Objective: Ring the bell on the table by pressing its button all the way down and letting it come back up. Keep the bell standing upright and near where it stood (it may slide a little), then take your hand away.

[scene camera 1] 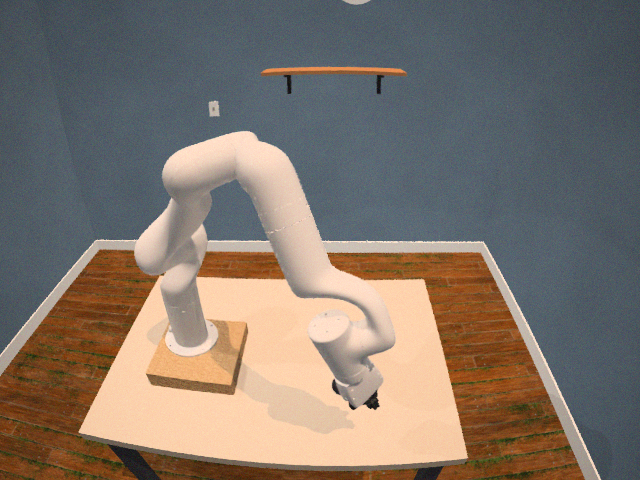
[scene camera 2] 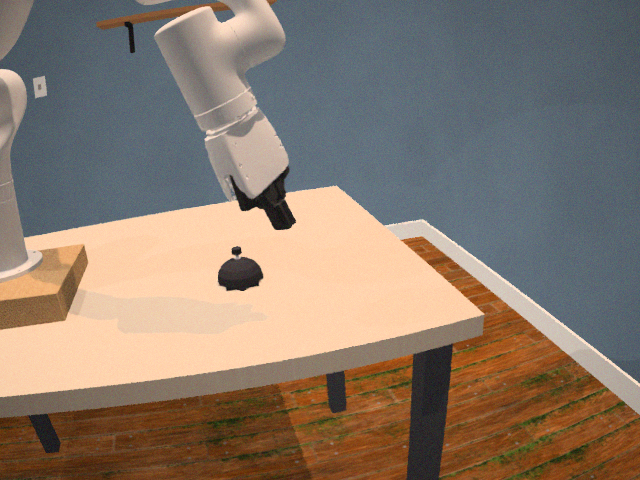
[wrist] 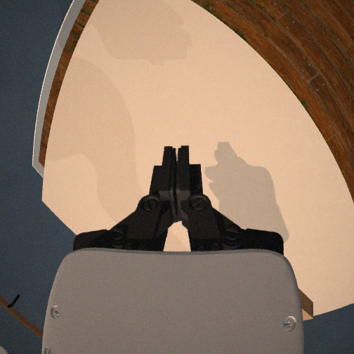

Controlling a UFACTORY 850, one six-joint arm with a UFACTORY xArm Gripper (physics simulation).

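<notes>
A black bell with a domed body stands upright on the table. Its small black button sits raised on a short light stem above the dome. My gripper is shut, with nothing between its fingers. In scene camera 2 the fingertips show above and to the right of the button, apart from it, and the gripper is tilted. In scene camera 1 the gripper hides most or all of the bell. The bell does not show in the wrist view.
The pale table carries the arm's wooden base block at the left. An orange shelf is on the far wall. The arm's shadow falls across the table between base and bell.
</notes>
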